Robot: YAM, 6 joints.
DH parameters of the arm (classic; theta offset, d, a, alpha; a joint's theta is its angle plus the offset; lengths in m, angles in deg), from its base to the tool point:
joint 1: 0 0.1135 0.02 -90
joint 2: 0 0 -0.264 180
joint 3: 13.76 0 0.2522 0
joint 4: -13.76 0 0.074 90
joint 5: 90 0 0 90
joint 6: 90 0.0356 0 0
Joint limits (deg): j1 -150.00..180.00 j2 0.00..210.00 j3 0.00..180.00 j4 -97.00..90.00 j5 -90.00..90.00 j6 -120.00..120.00
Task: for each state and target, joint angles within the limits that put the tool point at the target. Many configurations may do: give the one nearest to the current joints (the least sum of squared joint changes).
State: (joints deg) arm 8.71 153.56 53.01 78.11 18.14 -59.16
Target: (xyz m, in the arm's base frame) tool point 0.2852 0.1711 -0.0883
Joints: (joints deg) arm 32.63 156.37 47.64 77.34 15.82 -59.16
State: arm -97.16 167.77 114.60 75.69 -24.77 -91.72
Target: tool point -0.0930 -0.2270 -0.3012
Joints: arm -115.63 200.33 76.67 70.01 -23.79 -91.72
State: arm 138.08 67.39 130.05 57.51 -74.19 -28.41
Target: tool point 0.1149 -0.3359 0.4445
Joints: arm 114.63 14.97 101.19 82.84 -86.97 -28.41
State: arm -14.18 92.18 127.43 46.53 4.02 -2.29
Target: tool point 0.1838 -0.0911 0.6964
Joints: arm -25.51 97.62 141.38 38.54 4.93 -2.29
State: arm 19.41 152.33 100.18 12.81 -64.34 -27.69
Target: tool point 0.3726 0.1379 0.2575
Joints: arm 15.39 103.17 72.55 2.39 -73.10 -27.69
